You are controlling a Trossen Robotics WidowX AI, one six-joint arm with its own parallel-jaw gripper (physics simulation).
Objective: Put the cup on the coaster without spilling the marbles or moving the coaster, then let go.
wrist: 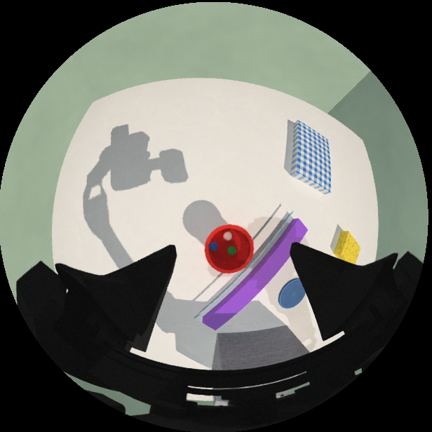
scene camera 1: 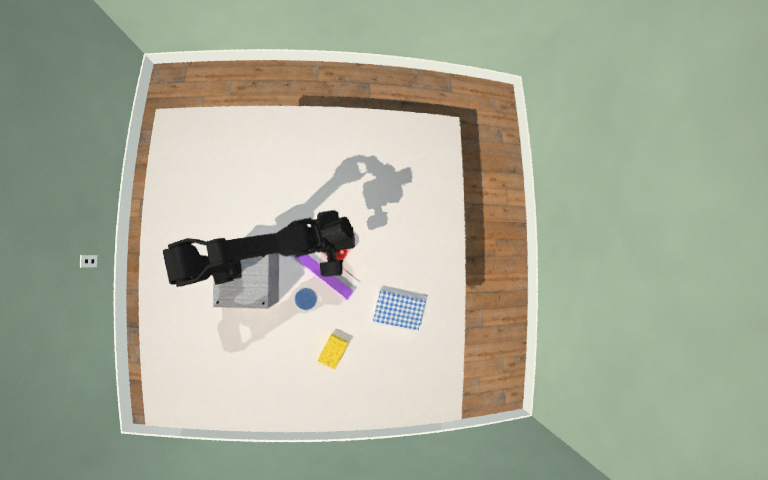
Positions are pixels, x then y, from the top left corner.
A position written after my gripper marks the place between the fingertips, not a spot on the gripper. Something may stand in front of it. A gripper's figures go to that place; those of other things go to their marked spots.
My gripper (wrist: 235,250): 10 cm from the lens. A long purple bar (wrist: 265,266): 27 cm from the lens.
